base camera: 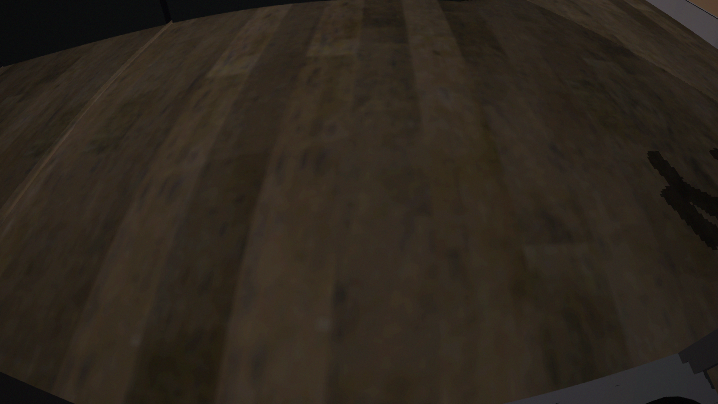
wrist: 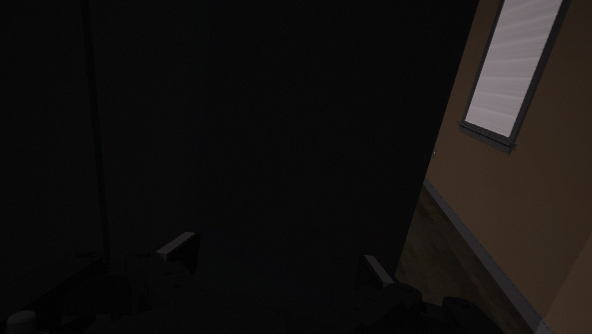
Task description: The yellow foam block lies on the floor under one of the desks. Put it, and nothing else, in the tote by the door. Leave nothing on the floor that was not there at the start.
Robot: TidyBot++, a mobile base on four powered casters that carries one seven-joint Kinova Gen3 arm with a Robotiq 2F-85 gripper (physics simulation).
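Frame: origin at the arm's base, x left, y ahead, z down, level; millimetres.
Seen in the pictures: gripper, fingertip midpoint: (wrist: 277, 261).
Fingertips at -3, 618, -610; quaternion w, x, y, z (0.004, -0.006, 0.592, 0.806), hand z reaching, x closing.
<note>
A point is followed by its place in that frame, as x, y, z.
My gripper (wrist: 277, 261) {-3, 618, -610} is open, its two fingertips wide apart at the bottom of the wrist view, with no object between them. It points toward a tall dark panel. The yellow foam block, the desks and the tote by the door do not show in either view.
The dark panel (wrist: 300, 125) (base camera: 75, 25) fills much of the wrist view and stands across the top left of the base view. Right of it are a tan wall (wrist: 540, 210) {-1396, 1967, -152}, a window (wrist: 515, 70) {-1470, 2700, -903} and a grey baseboard (wrist: 480, 255) {-1415, 2270, 366}. Wood floor (base camera: 351, 200) {13, 435, 396} spreads before the base; a shadow falls at right.
</note>
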